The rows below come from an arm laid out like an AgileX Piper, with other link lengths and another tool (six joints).
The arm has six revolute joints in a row. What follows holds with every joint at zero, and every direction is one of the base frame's. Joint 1 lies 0.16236 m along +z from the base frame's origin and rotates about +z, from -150.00 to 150.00 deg. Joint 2 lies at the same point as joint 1 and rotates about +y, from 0.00 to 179.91 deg. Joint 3 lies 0.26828 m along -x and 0.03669 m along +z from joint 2 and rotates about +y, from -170.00 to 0.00 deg. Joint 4 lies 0.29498 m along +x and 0.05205 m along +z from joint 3 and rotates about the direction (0.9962, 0, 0.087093), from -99.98 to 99.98 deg. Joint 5 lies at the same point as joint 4 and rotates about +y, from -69.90 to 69.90 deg. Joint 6 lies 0.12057 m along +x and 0.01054 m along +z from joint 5 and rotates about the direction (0.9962, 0, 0.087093), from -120.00 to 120.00 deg. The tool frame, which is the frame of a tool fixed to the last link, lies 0.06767 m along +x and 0.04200 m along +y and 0.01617 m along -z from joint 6; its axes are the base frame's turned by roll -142.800, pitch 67.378 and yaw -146.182 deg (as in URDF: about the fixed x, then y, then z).
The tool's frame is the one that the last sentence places.
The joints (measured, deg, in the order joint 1, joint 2, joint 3, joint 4, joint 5, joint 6), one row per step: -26.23 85.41 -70.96 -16.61 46.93 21.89; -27.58 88.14 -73.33 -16.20 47.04 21.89; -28.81 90.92 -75.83 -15.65 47.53 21.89; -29.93 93.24 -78.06 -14.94 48.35 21.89; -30.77 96.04 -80.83 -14.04 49.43 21.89; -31.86 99.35 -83.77 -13.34 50.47 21.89; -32.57 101.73 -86.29 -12.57 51.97 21.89; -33.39 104.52 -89.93 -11.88 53.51 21.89; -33.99 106.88 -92.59 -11.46 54.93 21.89; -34.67 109.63 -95.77 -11.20 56.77 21.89; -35.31 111.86 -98.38 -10.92 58.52 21.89; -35.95 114.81 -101.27 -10.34 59.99 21.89; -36.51 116.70 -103.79 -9.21 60.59 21.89; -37.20 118.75 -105.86 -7.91 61.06 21.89; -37.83 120.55 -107.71 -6.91 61.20 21.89; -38.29 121.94 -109.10 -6.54 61.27 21.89; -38.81 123.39 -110.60 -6.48 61.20 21.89; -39.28 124.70 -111.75 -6.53 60.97 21.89
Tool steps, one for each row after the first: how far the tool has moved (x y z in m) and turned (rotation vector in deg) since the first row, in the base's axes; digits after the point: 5 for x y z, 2 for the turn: 0.00625 -0.01310 -0.00366 0.57 0.23 -1.45; 0.01203 -0.02536 -0.00798 1.38 0.65 -2.91; 0.01580 -0.03571 -0.01168 2.38 1.11 -4.36; 0.02197 -0.04482 -0.01624 3.64 1.63 -5.63; 0.02759 -0.05683 -0.02432 4.89 2.49 -7.10; 0.03119 -0.06424 -0.02889 6.16 3.27 -8.28; 0.03743 -0.07487 -0.02993 7.06 3.48 -9.53; 0.04100 -0.08257 -0.03420 7.94 4.20 -10.50; 0.04427 -0.09173 -0.03938 8.83 5.23 -11.61; 0.04571 -0.09923 -0.04400 9.73 6.21 -12.66; 0.04923 -0.10710 -0.05309 10.99 7.18 -13.66; 0.05463 -0.11330 -0.05434 11.98 6.53 -14.36; 0.05862 -0.11939 -0.05985 13.37 6.19 -15.18; 0.06232 -0.12579 -0.06442 14.32 5.69 -15.86; 0.06440 -0.13146 -0.06846 14.70 5.50 -16.34; 0.06606 -0.13877 -0.07249 14.72 5.30 -16.84; 0.06708 -0.14545 -0.07740 14.67 5.21 -17.27
